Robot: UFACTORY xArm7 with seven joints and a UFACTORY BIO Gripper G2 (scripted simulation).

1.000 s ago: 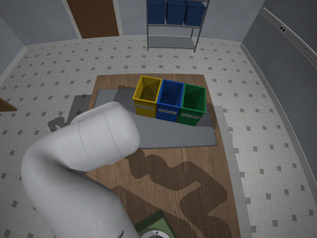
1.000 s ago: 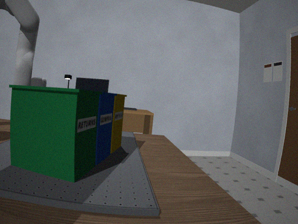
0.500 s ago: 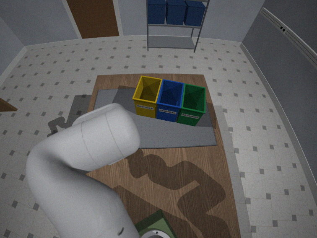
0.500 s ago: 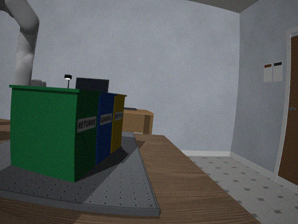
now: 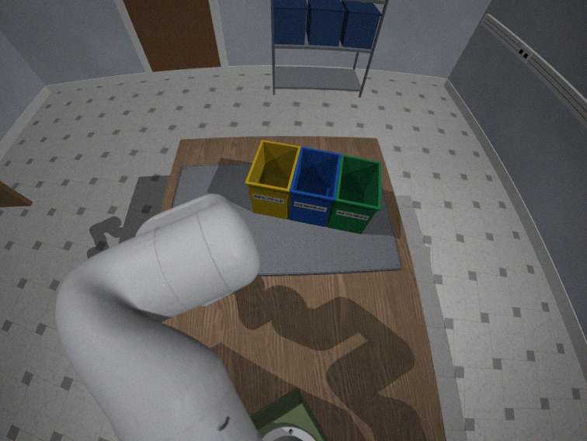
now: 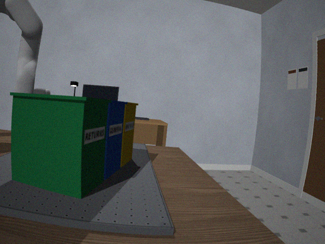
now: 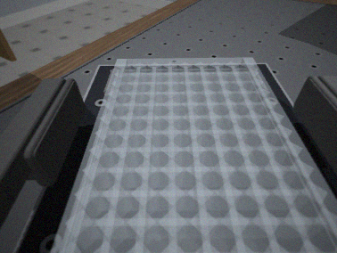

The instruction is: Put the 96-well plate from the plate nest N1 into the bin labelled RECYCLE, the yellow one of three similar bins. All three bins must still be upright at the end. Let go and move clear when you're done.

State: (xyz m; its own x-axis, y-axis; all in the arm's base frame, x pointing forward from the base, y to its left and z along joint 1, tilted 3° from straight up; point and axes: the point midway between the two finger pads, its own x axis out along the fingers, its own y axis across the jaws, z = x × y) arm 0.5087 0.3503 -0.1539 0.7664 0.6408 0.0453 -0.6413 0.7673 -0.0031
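Now: hand 10 mm above the clear 96-well plate. From my hand the other things lie so: blue bin: 190 mm ahead, 360 mm to the right, 60 mm above; yellow recycle bin: 200 mm ahead, 230 mm to the right, 60 mm above; black plate nest N1: 20 mm below.
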